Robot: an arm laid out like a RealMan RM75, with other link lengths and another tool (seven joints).
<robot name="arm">
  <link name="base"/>
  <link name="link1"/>
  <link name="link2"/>
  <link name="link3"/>
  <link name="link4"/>
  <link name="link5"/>
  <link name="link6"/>
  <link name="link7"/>
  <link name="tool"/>
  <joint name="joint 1" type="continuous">
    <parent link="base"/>
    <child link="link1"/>
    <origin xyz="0 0 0.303" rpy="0 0 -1.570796"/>
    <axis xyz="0 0 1"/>
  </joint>
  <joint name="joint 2" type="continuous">
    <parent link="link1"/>
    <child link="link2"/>
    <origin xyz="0 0 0" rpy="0 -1.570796 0"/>
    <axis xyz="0 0 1"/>
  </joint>
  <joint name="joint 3" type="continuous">
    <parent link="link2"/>
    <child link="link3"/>
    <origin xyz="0.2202 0 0" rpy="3.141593 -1.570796 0"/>
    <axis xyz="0 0 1"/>
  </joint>
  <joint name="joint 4" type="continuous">
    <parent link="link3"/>
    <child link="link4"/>
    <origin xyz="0 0 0" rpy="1.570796 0 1.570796"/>
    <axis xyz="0 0 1"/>
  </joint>
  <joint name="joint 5" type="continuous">
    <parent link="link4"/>
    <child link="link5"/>
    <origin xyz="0 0.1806 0" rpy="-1.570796 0 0"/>
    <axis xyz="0 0 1"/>
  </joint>
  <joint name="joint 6" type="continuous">
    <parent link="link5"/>
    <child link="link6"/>
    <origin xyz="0 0 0" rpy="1.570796 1.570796 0"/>
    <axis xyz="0 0 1"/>
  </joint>
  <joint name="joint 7" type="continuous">
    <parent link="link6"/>
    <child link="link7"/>
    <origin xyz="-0.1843 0 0" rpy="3.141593 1.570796 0"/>
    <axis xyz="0 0 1"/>
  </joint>
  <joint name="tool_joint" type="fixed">
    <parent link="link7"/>
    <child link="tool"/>
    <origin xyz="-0.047 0.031 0.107" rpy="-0.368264 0 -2.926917"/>
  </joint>
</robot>
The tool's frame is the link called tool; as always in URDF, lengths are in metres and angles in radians. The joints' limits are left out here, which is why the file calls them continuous.
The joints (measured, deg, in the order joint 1, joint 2, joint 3, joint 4, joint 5, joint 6, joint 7), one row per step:
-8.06, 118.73, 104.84, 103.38, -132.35, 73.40, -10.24
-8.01, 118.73, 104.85, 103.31, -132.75, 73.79, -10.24
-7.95, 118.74, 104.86, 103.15, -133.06, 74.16, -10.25
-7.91, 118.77, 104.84, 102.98, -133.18, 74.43, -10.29
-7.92, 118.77, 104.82, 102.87, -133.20, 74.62, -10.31
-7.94, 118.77, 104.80, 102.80, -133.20, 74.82, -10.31
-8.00, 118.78, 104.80, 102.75, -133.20, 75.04, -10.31
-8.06, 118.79, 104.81, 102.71, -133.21, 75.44, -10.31
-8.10, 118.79, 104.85, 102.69, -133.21, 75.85, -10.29
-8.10, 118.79, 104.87, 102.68, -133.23, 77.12, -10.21
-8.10, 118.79, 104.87, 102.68, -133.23, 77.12, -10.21
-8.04, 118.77, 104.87, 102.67, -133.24, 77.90, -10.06
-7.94, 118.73, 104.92, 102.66, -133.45, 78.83, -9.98
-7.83, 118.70, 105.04, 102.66, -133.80, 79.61, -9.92
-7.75, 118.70, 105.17, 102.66, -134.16, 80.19, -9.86
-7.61, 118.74, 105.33, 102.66, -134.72, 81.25, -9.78
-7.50, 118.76, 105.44, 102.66, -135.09, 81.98, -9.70
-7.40, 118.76, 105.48, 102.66, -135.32, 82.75, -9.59
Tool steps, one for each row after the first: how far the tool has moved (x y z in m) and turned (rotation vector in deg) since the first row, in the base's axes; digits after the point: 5 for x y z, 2 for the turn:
0.00204, -0.00190, -0.00078, -0.41, -0.30, -0.25
0.00382, -0.00384, -0.00183, -0.84, -0.48, -0.52
0.00460, -0.00543, -0.00302, -1.20, -0.49, -0.70
0.00506, -0.00669, -0.00382, -1.46, -0.46, -0.83
0.00531, -0.00792, -0.00455, -1.69, -0.40, -0.96
0.00569, -0.00932, -0.00521, -1.92, -0.34, -1.12
0.00608, -0.01150, -0.00619, -2.31, -0.27, -1.33
0.00638, -0.01351, -0.00695, -2.67, -0.19, -1.53
0.00633, -0.01936, -0.00957, -3.84, 0.02, -1.96
0.00633, -0.01936, -0.00957, -3.84, 0.02, -1.96
0.00601, -0.02269, -0.01109, -4.55, 0.19, -2.24
0.00679, -0.02663, -0.01242, -5.38, 0.13, -2.57
0.00838, -0.02970, -0.01300, -6.01, -0.10, -2.91
0.01005, -0.03193, -0.01323, -6.44, -0.33, -3.24
0.01219, -0.03619, -0.01415, -7.30, -0.62, -3.75
0.01354, -0.03906, -0.01472, -7.87, -0.81, -4.11
0.01410, -0.04227, -0.01565, -8.54, -0.86, -4.44

